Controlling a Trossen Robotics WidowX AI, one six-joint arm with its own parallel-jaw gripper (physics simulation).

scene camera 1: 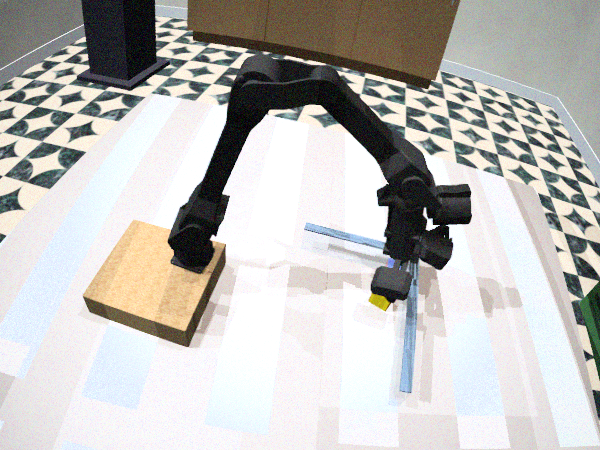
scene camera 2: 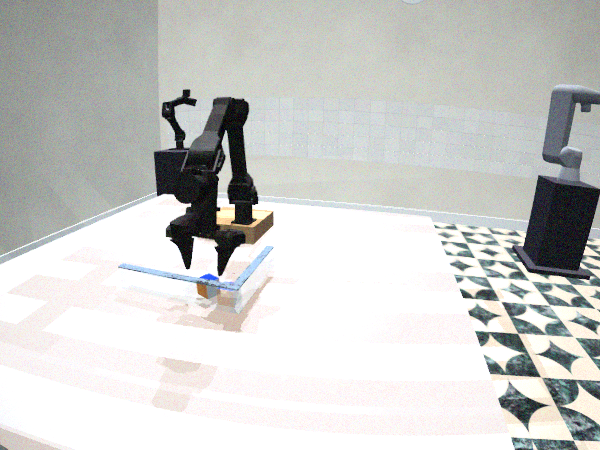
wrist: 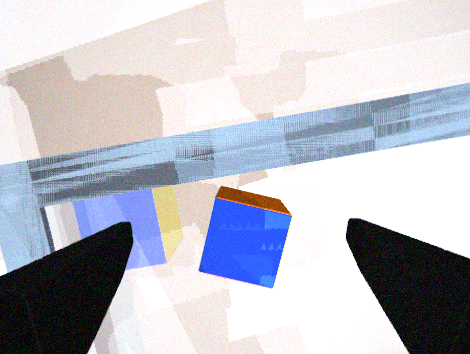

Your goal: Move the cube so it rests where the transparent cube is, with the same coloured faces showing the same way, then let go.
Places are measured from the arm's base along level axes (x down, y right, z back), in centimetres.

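Pixels of known places: gripper, fingertip midpoint: (scene camera 2: pixel 203 272) (wrist: pixel 241 229); arm's base, origin of the base link: (scene camera 1: pixel 192 256) (scene camera 2: pixel 244 221).
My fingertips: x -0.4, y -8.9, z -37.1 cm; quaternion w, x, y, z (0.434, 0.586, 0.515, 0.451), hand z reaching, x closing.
Observation:
Ahead of a thing's pixels: the offset from my fingertips to its middle.
The solid cube {dx +4.1, dy +0.1, dz +1.4 cm} (scene camera 1: pixel 379 301) (scene camera 2: pixel 208 286) (wrist: pixel 245 242) stands on the table with its blue face up. Its orange side faces a fence bar in the wrist view, and a yellow side shows in scene camera 1. It is turned slightly relative to the fence. The transparent cube {dx +4.1, dy -6.1, dz +0.3 cm} (scene camera 1: pixel 391 262) (scene camera 2: pixel 228 299) (wrist: pixel 145 225), pale blue on top with a pale yellow side, is in the fence corner, left of the solid cube in the wrist view and apart from it. My gripper (scene camera 2: pixel 204 271) (wrist: pixel 241 229) is open above the solid cube, with that cube between its fingertips in the wrist view. It hides part of the cube in scene camera 1.
A low clear fence with blue top edges {dx +3.1, dy +6.5, dz +7.2 cm} (scene camera 1: pixel 410 325) (scene camera 2: pixel 160 272) (wrist: pixel 250 150) forms an L around the transparent cube's corner. The arm's wooden base block (scene camera 1: pixel 135 280) (scene camera 2: pixel 260 227) stands apart from the fence.

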